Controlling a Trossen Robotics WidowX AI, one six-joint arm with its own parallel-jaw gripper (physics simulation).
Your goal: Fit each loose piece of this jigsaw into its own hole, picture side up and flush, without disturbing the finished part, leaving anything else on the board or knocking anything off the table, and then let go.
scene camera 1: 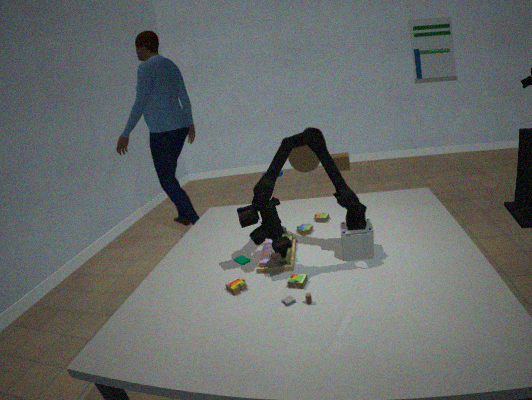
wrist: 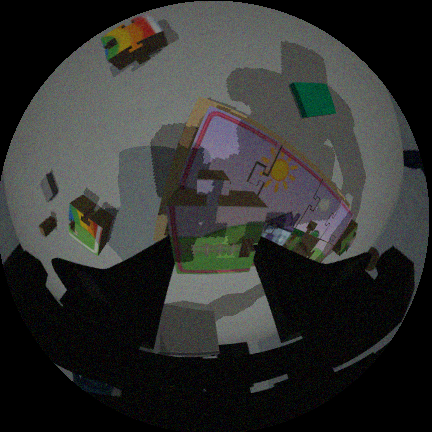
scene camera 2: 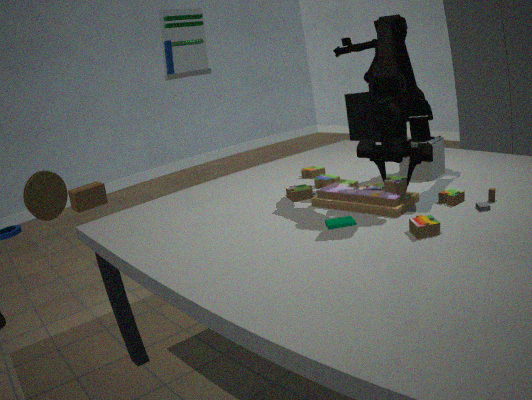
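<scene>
My gripper (scene camera 1: 284,252) (scene camera 2: 396,186) (wrist: 213,239) is shut on a jigsaw piece with a green meadow and pinkish sky (scene camera 2: 395,184) (wrist: 215,252), picture side up, over one end of the board (scene camera 1: 275,270) (scene camera 2: 357,207) (wrist: 199,108). I cannot tell whether it touches the board. The finished lilac part with a sun (scene camera 2: 350,191) (wrist: 220,140) lies in the board. Loose pieces lie around it: a red-yellow one (scene camera 1: 236,285) (scene camera 2: 424,227) (wrist: 132,42), a green-orange one (scene camera 1: 297,280) (scene camera 2: 451,196) (wrist: 87,230), a bluish one (scene camera 1: 304,228) (scene camera 2: 326,180), and others (scene camera 1: 321,217) (scene camera 2: 313,172) (scene camera 2: 299,192).
A flat green tile (scene camera 1: 242,260) (scene camera 2: 340,222) (wrist: 315,99) lies beside the board. A small grey block (scene camera 1: 288,301) (scene camera 2: 483,206) (wrist: 49,186) and a small brown block (scene camera 1: 308,299) (scene camera 2: 492,195) (wrist: 48,225) stand near the green-orange piece. The arm's base (scene camera 1: 357,242) is behind the board.
</scene>
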